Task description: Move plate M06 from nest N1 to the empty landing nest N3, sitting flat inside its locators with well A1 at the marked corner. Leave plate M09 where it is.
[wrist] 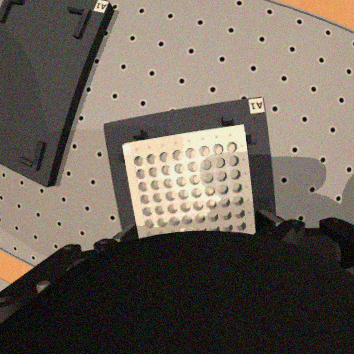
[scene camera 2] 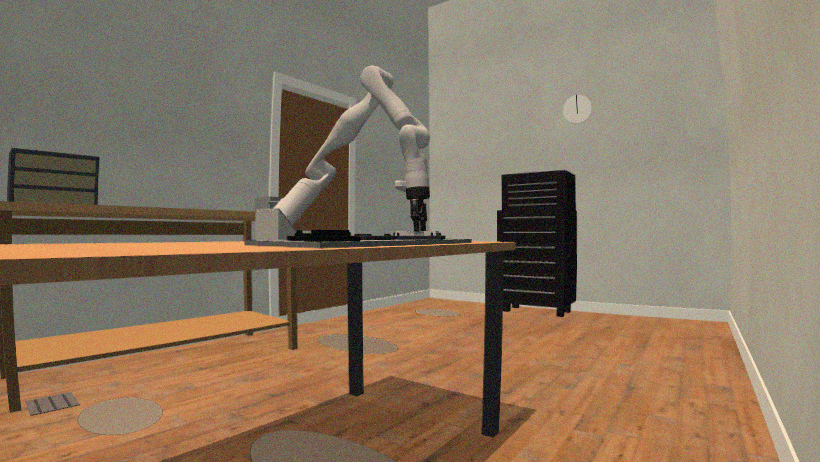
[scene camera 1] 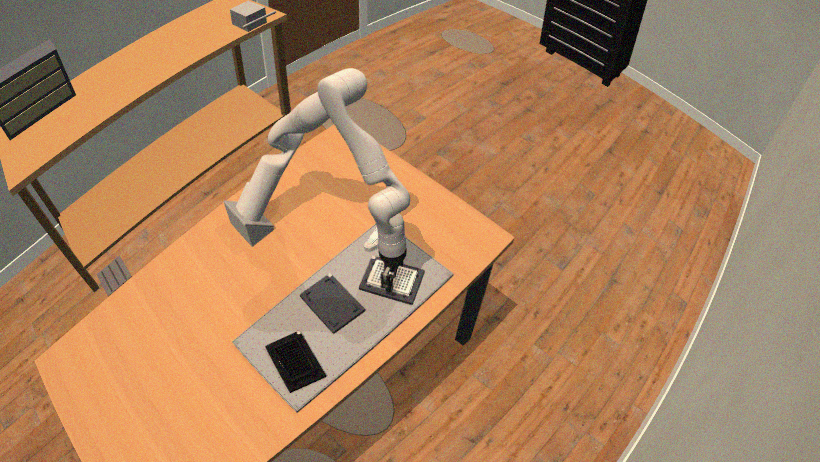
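Note:
A white well plate [scene camera 1: 408, 279] [wrist: 187, 175] lies in the dark nest [wrist: 119, 175] at the board's right end, square to its edges. That nest's A1 tag [wrist: 256, 105] is at its upper right corner in the wrist view. My gripper [scene camera 1: 388, 284] [scene camera 2: 419, 228] is open, low over this plate, with a finger beyond each side and nothing gripped. The empty dark nest [scene camera 1: 332, 305] [wrist: 42, 80] is in the middle, with corner locators and its own A1 tag [wrist: 101, 6]. A black plate [scene camera 1: 295, 361] sits in the left nest. Plate and nest numbers are unreadable; the gripper hides part of the white plate.
The nests stand on a grey perforated board [scene camera 1: 261, 338] [wrist: 200, 65] on the wooden table [scene camera 1: 172, 321]. The arm's base [scene camera 1: 250, 223] is on the table behind the board. A side bench [scene camera 1: 143, 68] and a black drawer cabinet [scene camera 1: 591, 34] [scene camera 2: 537, 241] stand away from the table.

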